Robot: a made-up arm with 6 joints.
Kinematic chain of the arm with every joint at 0, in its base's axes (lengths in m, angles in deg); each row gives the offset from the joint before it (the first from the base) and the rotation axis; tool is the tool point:
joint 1: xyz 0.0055 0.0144 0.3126 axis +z
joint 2: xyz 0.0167 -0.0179 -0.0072 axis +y
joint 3: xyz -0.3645 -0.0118 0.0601 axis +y
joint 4: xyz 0.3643 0.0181 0.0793 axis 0.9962 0 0.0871
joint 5: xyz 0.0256 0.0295 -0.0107 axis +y
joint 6: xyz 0.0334 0.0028 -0.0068 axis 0.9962 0 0.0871
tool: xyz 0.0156 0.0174 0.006
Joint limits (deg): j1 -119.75..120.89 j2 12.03..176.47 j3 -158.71..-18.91 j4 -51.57..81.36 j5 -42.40..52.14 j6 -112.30..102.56
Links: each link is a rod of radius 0.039 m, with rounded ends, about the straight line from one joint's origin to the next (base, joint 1, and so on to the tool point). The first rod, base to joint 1, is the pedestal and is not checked.
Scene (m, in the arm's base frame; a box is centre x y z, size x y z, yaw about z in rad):
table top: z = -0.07
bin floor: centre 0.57 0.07 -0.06 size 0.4 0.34 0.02 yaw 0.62
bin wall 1: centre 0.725 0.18 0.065 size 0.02 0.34 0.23 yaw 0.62
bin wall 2: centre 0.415 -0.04 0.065 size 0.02 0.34 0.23 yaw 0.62
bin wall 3: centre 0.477 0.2 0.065 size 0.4 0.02 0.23 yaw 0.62
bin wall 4: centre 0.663 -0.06 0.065 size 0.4 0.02 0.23 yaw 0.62
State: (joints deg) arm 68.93 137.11 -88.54 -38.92 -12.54 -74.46
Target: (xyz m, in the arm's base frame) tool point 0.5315 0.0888 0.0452
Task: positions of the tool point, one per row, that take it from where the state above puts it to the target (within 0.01 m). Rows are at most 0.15 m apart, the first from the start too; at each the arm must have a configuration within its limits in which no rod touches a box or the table.
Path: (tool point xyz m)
1: 0.3479 0.5428 0.2283
2: 0.4366 0.4431 0.2535
3: 0.4977 0.3292 0.2770
4: 0.5292 0.2086 0.2982
5: 0.5315 0.0888 0.3173
6: 0.5474 0.0913 0.2304
7: 0.5478 0.0913 0.1388
8: 0.5315 0.0888 0.0452

